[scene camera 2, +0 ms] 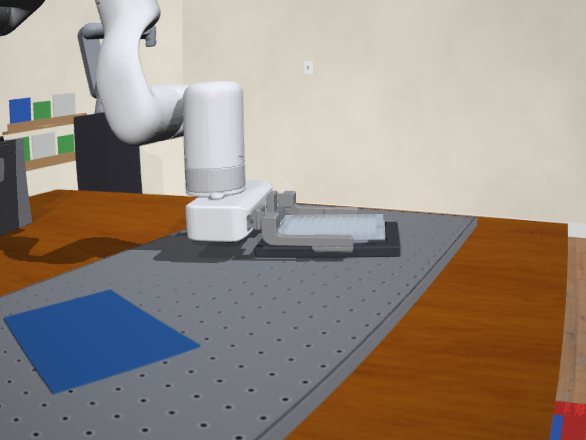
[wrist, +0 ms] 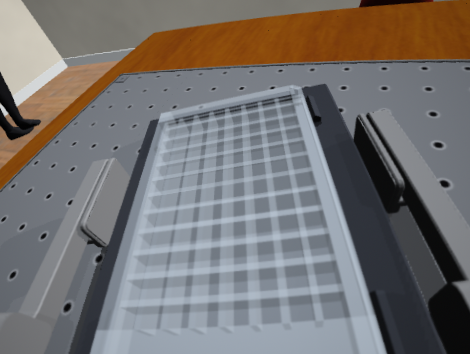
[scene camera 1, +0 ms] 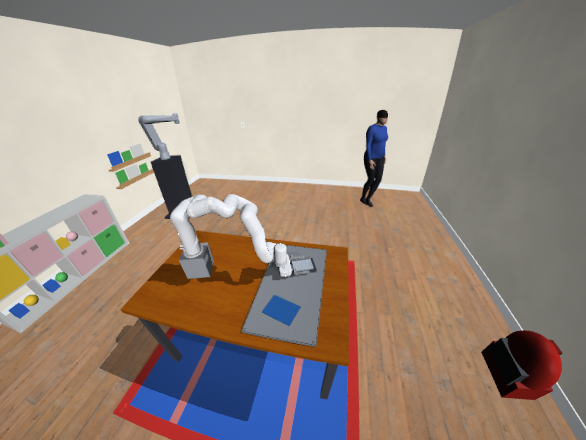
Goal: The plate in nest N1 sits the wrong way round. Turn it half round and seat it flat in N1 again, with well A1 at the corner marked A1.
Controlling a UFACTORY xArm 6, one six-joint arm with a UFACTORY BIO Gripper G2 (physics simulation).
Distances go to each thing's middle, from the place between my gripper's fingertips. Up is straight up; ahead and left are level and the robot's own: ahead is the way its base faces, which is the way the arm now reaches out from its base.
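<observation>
The flat blue square (scene camera 2: 83,340) is 34 cm to the right of my hand, 12 cm behind it and 2 cm below it. Then there is the clear well plate (scene camera 2: 363,227), 3 cm behind my hand and 1 cm to the right of it. Going by their middles, the clear well plate is the nearest to my hand of the things named here.
</observation>
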